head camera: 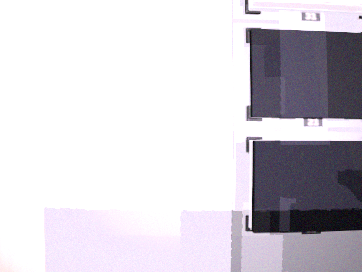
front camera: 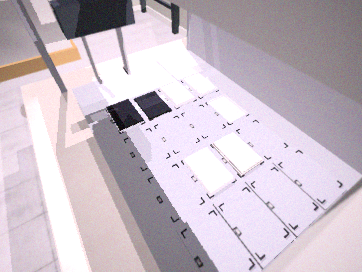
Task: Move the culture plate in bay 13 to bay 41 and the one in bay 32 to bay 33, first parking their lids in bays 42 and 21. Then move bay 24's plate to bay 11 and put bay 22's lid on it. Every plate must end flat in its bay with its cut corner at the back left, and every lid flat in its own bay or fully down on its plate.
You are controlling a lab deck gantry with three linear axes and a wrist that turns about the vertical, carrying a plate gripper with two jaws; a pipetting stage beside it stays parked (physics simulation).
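Seen in the pictures: gripper, fingertip midpoint: (front camera: 113, 76); robot's base, link origin: (head camera: 248, 227) (front camera: 106, 110).
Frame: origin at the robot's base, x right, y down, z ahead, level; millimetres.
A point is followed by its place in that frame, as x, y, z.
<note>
A dark lid (front camera: 125, 115) {-42, -16, 78} (head camera: 305, 175) {-54, -17, 48} covers bay 11, looks level, and has a pale plate edge along its left side in the head view. A second dark lid (front camera: 152, 105) {-146, -8, 74} (head camera: 300, 75) {-148, -8, 48} lies flat in bay 21. A white plate (front camera: 200, 84) {-361, -14, 74} sits in bay 41 and a pale lid (front camera: 227, 109) {-358, -8, 238} lies flat in bay 42. A white plate (front camera: 237, 154) {-248, -14, 402} sits in bay 33. Bays 22, 24, 13 and 32 hold no plate or lid. Cut corners are too washed out to tell. The gripper does not show in either view.
White labware (front camera: 175, 94) {-244, -14, 73} stands in bay 31 and more (front camera: 210, 171) {-148, -14, 404} in bay 23. A dark machine body (front camera: 95, 17) {-34, -326, 94} with slim grey posts stands at the far left. A pale wall (front camera: 280, 85) {-500, -99, 312} runs along the right side of the deck.
</note>
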